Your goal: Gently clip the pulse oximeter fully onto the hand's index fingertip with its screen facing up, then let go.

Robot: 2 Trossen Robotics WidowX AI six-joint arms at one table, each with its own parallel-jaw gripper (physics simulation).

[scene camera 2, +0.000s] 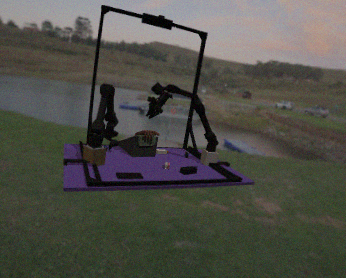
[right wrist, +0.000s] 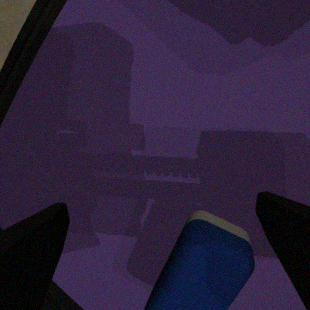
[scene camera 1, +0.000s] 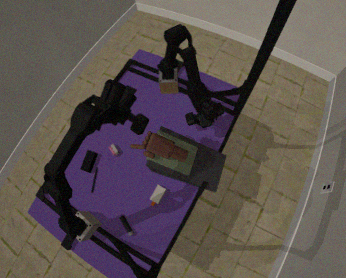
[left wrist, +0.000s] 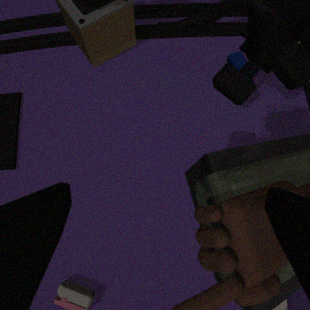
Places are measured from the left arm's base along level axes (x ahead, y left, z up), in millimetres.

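Pixels of known places: left gripper, fingertip midpoint: [scene camera 2: 147, 117] [scene camera 1: 136, 113] [left wrist: 170, 195]; right gripper, fingertip midpoint: [right wrist: 163, 207] [left wrist: 256, 74]; left arm's base at its link origin: [scene camera 2: 210, 150] [scene camera 1: 78, 226]; right arm's base at its link origin: [scene camera 2: 95, 146] [scene camera 1: 168, 74].
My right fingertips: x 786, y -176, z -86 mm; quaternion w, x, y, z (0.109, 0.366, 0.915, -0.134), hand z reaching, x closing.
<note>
For each thing: its top centre in the pictures, then the offset to it from my right fingertips.
- blue block with a pale underside, top centre: [right wrist: 191, 301] [left wrist: 241, 62] dx +13, dy +36, dz +14 mm
- pink item at its top centre: [left wrist: 71, 300] [scene camera 1: 112, 149] dx -407, dy +316, dz +13 mm
- black box at its top centre: [scene camera 1: 87, 160] [scene camera 2: 189, 167] dx -537, dy +388, dz +16 mm
- dark stick at its top centre: [scene camera 1: 94, 179] dx -591, dy +304, dz -10 mm
- white block with an orange end, top centre: [scene camera 1: 156, 196] dx -458, dy -11, dz +9 mm
- dark cylinder at its top centre: [scene camera 1: 125, 225] dx -659, dy +22, dz +9 mm
A blue block with a pale underside [left wrist: 237, 60] [right wrist: 200, 270], apparently the pulse oximeter, lies on the mat; its screen cannot be made out. My right gripper [right wrist: 163, 207] [scene camera 1: 204, 119] [scene camera 2: 114, 134] is open and empty, low over it; in the right wrist view the block shows between the two fingers, tilted and closer to the right-hand one. A brown hand [scene camera 1: 165, 147] [scene camera 2: 146, 134] [left wrist: 252, 235] rests on a stand, its index finger [scene camera 1: 137, 146] [left wrist: 207, 297] sticking out with a bare fingertip in scene camera 1. My left gripper [scene camera 2: 152, 113] [left wrist: 170, 195] is open and empty, high above the mat.
The grey wedge stand [scene camera 1: 210, 165] fills the mat's right side. A small white and pink item [scene camera 1: 114, 149] [left wrist: 75, 293], a black box [scene camera 1: 89, 161], a dark stick [scene camera 1: 94, 180], a white block with an orange end [scene camera 1: 158, 194] and a dark cylinder [scene camera 1: 126, 225] also lie there.
</note>
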